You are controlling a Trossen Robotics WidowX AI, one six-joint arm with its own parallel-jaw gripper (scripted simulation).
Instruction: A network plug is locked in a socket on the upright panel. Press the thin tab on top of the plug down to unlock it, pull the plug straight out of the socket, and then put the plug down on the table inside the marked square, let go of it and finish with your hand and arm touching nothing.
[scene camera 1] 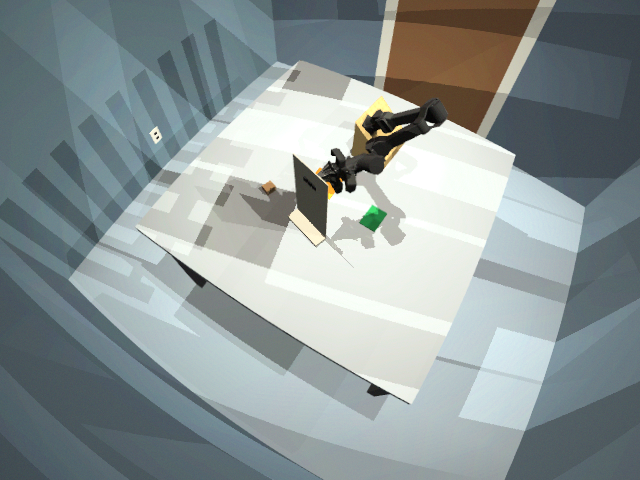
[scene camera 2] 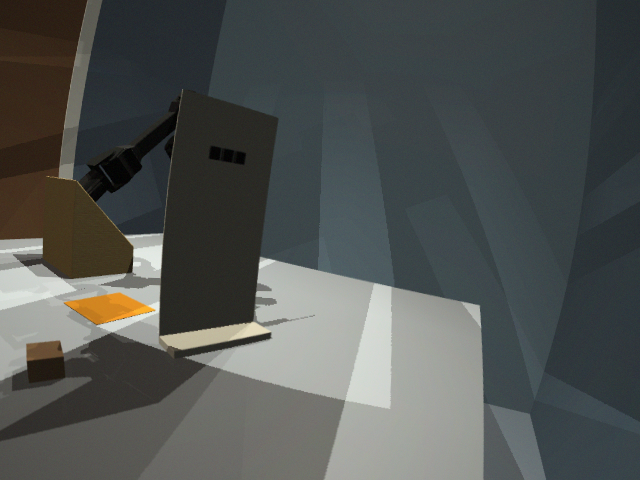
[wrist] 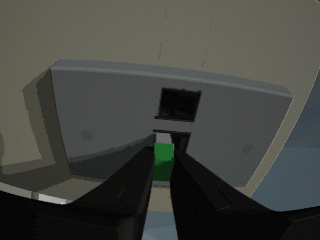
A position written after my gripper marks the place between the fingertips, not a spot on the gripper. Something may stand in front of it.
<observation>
In view: my gripper (scene camera 1: 313, 180), a network plug (wrist: 164, 148), a grey panel (scene camera 2: 221, 161) and an orange square (scene camera 2: 105, 308).
My gripper also shows in the wrist view (wrist: 161, 156). The grey panel also shows in scene camera 1 (scene camera 1: 310, 217) and in the wrist view (wrist: 91, 91). Scene camera 1 does not show the network plug, which is hidden by the grey panel.
</observation>
